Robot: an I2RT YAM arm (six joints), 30 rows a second.
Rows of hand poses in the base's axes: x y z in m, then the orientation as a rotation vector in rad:
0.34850 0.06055 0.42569 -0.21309 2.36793 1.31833
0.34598 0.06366 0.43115 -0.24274 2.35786 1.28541
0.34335 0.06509 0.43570 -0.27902 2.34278 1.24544
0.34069 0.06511 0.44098 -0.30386 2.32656 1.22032
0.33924 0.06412 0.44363 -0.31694 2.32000 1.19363
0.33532 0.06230 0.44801 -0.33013 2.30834 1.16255
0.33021 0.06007 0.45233 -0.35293 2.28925 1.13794
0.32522 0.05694 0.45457 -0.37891 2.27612 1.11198
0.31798 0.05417 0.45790 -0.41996 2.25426 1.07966
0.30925 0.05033 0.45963 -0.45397 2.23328 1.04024
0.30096 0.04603 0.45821 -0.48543 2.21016 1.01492
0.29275 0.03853 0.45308 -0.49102 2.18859 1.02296
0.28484 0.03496 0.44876 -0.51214 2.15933 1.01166
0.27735 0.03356 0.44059 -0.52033 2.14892 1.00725
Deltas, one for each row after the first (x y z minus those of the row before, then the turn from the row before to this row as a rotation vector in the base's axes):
-0.00252 0.00311 0.00546 -0.01986 -0.02987 0.00473
-0.00263 0.00143 0.00455 -0.02341 -0.03822 0.00567
-0.00266 0.00002 0.00528 -0.01259 -0.02979 0.00347
-0.00145 -0.00099 0.00265 -0.01541 -0.01954 -0.00230
-0.00392 -0.00182 0.00438 -0.01611 -0.02542 -0.00486
-0.00511 -0.00223 0.00432 -0.01151 -0.03097 0.00249
-0.00499 -0.00313 0.00224 -0.01568 -0.02710 0.00573
-0.00724 -0.00277 0.00333 -0.01960 -0.03977 0.01253
-0.00873 -0.00384 0.00173 -0.02285 -0.04017 0.00580
-0.00829 -0.00430 -0.00142 -0.01344 -0.03535 0.00937
-0.00821 -0.00750 -0.00513 0.01236 -0.01577 0.00412
-0.00791 -0.00357 -0.00432 0.00004 -0.03287 0.00684
-0.00749 -0.00140 -0.00817 -0.00044 -0.01195 0.00283

